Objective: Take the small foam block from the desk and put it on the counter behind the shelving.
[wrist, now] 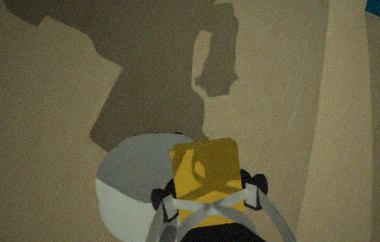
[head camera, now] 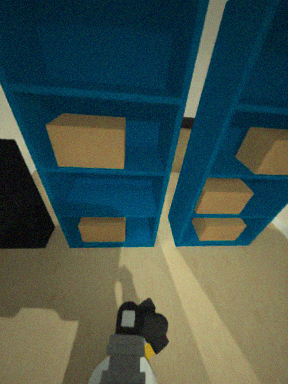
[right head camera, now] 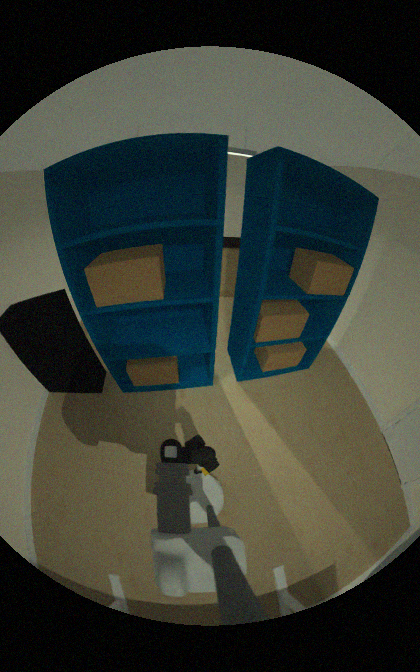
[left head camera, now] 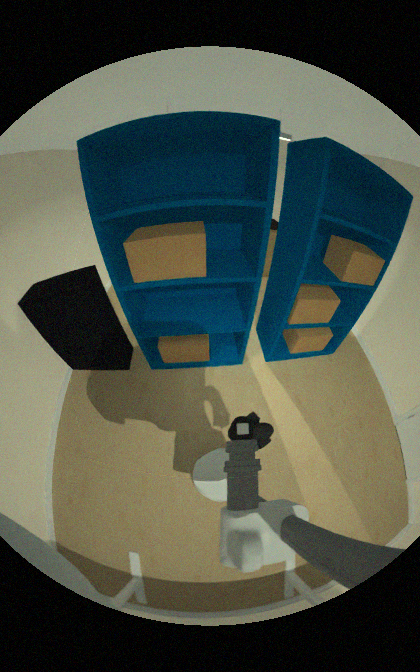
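Where they show: gripper, fingertip midpoint: (wrist: 208, 187); robot's base at its link origin: (wrist: 163, 183).
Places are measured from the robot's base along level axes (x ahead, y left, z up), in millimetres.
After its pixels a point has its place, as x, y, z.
The small foam block is yellow; in the wrist view the block (wrist: 207, 170) {213, -73, 688} sits between the two fingertips, which press on its left and right sides. My gripper (wrist: 208, 187) {189, -87, 638} is shut on it, above the floor and my round base. In the head camera view a small yellow part of the block (head camera: 149, 351) {159, -90, 683} shows beside the dark wrist; a sliver of the block (right head camera: 205, 471) also shows in the right head view. Two blue shelving units stand ahead, the left unit (head camera: 95, 94) {992, 259, 1404} (left head camera: 182, 204) (right head camera: 142, 231) and the right unit (head camera: 197, 150) {1275, -446, 1046} (left head camera: 300, 200) (right head camera: 251, 225). The counter cannot be made out.
A narrow gap separates the two shelving units, with a dark strip (head camera: 188, 122) (right head camera: 231, 242) visible beyond it. Brown boxes (head camera: 92, 142) {1007, 313, 1145} (left head camera: 170, 254) (right head camera: 130, 277) stand on the shelves. A black box-shaped object (head camera: 20, 200) {969, 950, 623} (left head camera: 82, 325) (right head camera: 55, 350) stands left of the left unit.
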